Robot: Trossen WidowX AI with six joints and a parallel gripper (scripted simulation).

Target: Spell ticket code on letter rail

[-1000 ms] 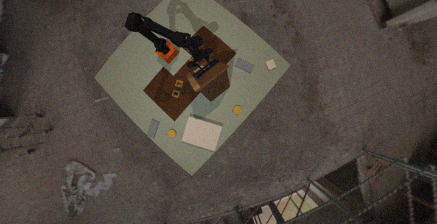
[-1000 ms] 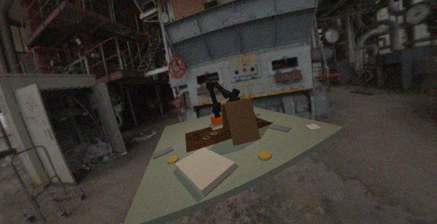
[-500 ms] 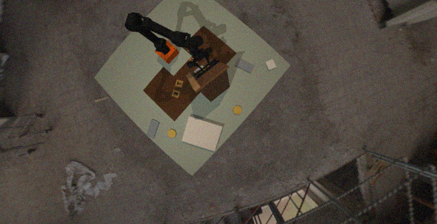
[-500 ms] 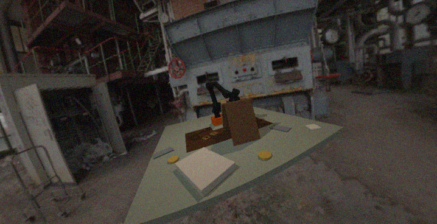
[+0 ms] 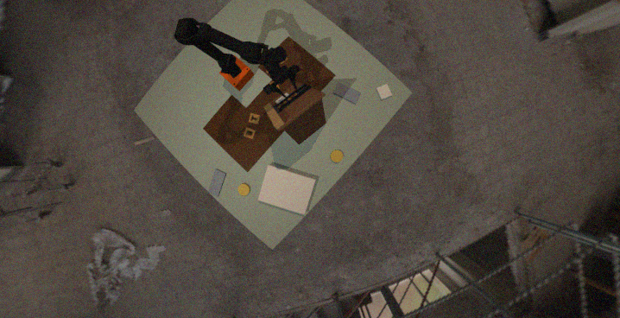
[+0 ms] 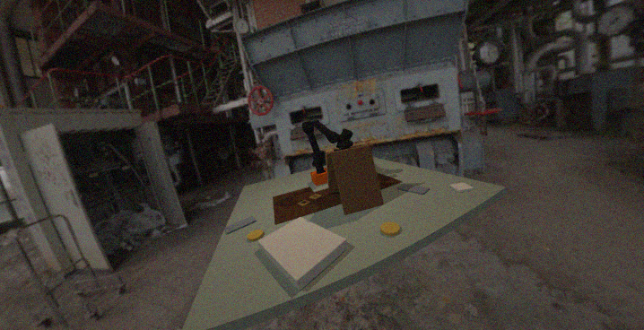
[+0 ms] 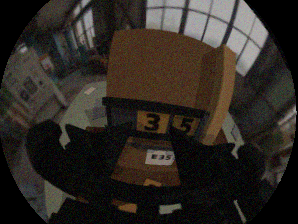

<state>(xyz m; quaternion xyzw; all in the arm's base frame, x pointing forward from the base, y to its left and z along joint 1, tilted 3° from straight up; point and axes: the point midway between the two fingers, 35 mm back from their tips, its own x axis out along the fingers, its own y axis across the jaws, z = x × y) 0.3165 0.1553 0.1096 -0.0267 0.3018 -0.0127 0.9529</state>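
Now: gripper tip 100 mm above the white ticket, 40 mm to the left of it and 40 mm past it. The rest, counted from my gripper tip: tan tile 270 mm behind, 160 mm below, 110 mm to the left; white slab 350 mm ahead, 340 mm to the right, 150 mm below; brown mat 170 mm below, 140 mm behind, 120 mm to the right.
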